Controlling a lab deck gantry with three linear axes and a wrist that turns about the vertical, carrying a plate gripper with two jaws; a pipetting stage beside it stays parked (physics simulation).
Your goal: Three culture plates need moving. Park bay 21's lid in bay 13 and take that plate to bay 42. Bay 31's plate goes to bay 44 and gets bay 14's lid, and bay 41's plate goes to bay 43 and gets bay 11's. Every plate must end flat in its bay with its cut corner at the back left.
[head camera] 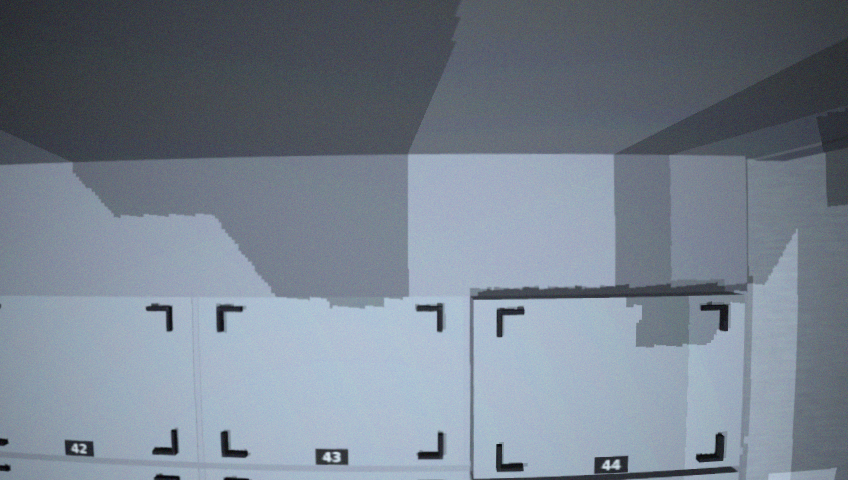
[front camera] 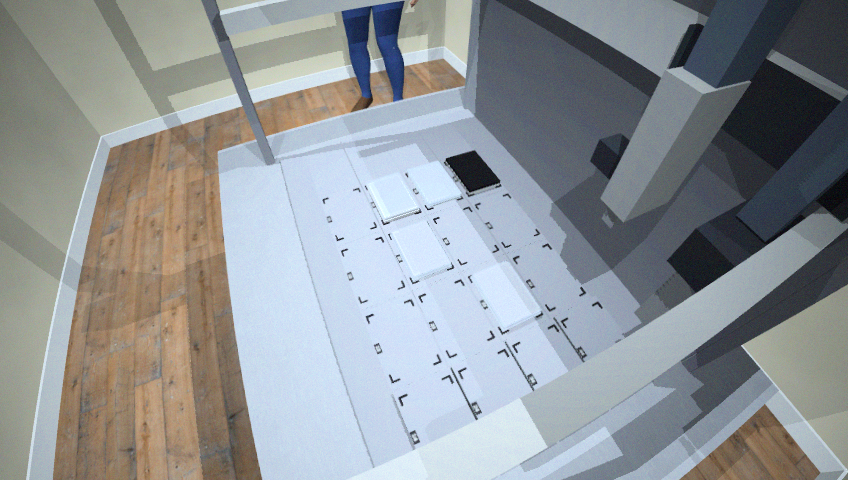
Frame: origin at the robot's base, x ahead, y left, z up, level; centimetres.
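Where they show: gripper, fingertip midpoint: (front camera: 666,306); robot's base, link origin: (front camera: 324,200).
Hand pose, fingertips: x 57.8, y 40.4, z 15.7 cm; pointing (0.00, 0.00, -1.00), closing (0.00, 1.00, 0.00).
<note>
Each offset is from my fingertips to the top centre of the thing. "spot": to the spot under its first point.
In the front view, a white plate {dx -51.4, dy -25.4, dz -14.1 cm} (front camera: 393,196) with what looks like a lid lies in bay 21. A pale plate or lid {dx -51.4, dy -14.7, dz -14.1 cm} (front camera: 435,182) is in bay 31, and a black-topped plate {dx -51.4, dy -4.0, dz -14.0 cm} (front camera: 473,171) in bay 41. Further pale pieces lie in bay 22 {spot: dx -34.2, dy -25.2, dz -14.3 cm} (front camera: 422,249) and bay 33 {spot: dx -17.9, dy -14.9, dz -14.3 cm} (front camera: 507,295); whether they are lids or plates is unclear. No lid shows in bay 11 {spot: dx -51.4, dy -35.5, dz -15.7 cm} (front camera: 351,212), bay 13 {spot: dx -18.4, dy -35.8, dz -15.7 cm} (front camera: 404,339) or the visible part of bay 14. Bay 42 {spot: dx -34.9, dy -4.2, dz -15.7 cm} (head camera: 77,380), bay 43 {spot: dx -18.6, dy -3.9, dz -15.7 cm} (head camera: 330,380) and bay 44 {spot: dx -4.0, dy -3.6, dz -14.3 cm} (head camera: 583,380) hold no plate. Cut corners are too small to read. The gripper's jaws show in neither view.
A light upright column (front camera: 672,145) hangs at the back of the deck. A blue-grey column (front camera: 791,184) stands nearer. A pale beam (front camera: 624,339) crosses the near end and hides part of the deck. A person in blue trousers (front camera: 386,50) stands beyond the far edge.
</note>
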